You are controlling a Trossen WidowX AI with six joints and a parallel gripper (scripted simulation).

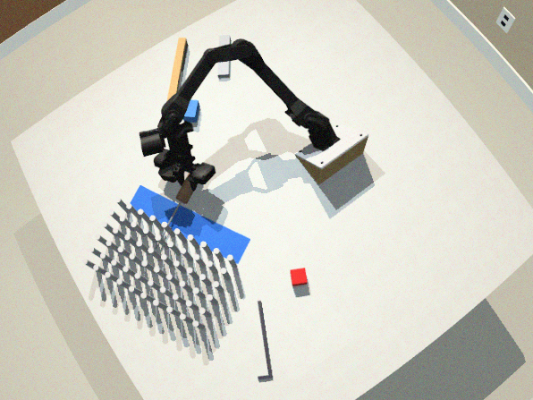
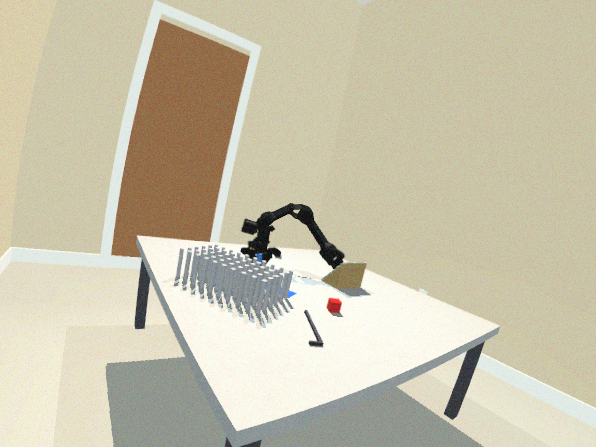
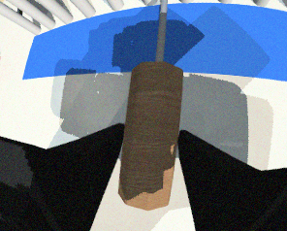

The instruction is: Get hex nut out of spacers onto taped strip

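The blue taped strip is 8 cm to the left of my gripper tip, 6 cm ahead of it and 2 cm below it. From my gripper tip the other things lie so: blue cube (21 cm to the right, 14 cm behind); then grey block (34 cm behind, 32 cm to the right); then red cube (40 cm to the left, 10 cm behind).
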